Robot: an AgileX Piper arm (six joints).
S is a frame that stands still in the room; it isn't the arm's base.
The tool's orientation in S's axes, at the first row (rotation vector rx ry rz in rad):
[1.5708, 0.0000, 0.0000]
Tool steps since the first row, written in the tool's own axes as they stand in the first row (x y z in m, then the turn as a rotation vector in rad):
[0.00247, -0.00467, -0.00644, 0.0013, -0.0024, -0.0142]
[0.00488, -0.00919, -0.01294, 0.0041, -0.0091, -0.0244]
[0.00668, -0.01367, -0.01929, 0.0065, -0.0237, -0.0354]
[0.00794, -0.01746, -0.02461, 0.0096, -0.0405, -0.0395]
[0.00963, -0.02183, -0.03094, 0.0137, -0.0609, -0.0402]
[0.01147, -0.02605, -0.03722, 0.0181, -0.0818, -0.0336]
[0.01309, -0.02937, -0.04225, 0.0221, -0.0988, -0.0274]
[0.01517, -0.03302, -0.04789, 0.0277, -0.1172, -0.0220]
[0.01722, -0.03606, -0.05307, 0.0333, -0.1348, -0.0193]
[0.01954, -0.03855, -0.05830, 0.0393, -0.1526, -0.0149]
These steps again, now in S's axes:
[0.00247, 0.00644, -0.00467, 0.0013, 0.0142, -0.0024]
[0.00488, 0.01294, -0.00919, 0.0041, 0.0244, -0.0091]
[0.00668, 0.01929, -0.01367, 0.0065, 0.0354, -0.0237]
[0.00794, 0.02461, -0.01746, 0.0096, 0.0395, -0.0405]
[0.00963, 0.03094, -0.02183, 0.0137, 0.0402, -0.0609]
[0.01147, 0.03722, -0.02605, 0.0181, 0.0336, -0.0818]
[0.01309, 0.04225, -0.02937, 0.0221, 0.0274, -0.0988]
[0.01517, 0.04789, -0.03302, 0.0277, 0.0220, -0.1172]
[0.01722, 0.05307, -0.03606, 0.0333, 0.0193, -0.1348]
[0.01954, 0.05830, -0.03855, 0.0393, 0.0149, -0.1526]

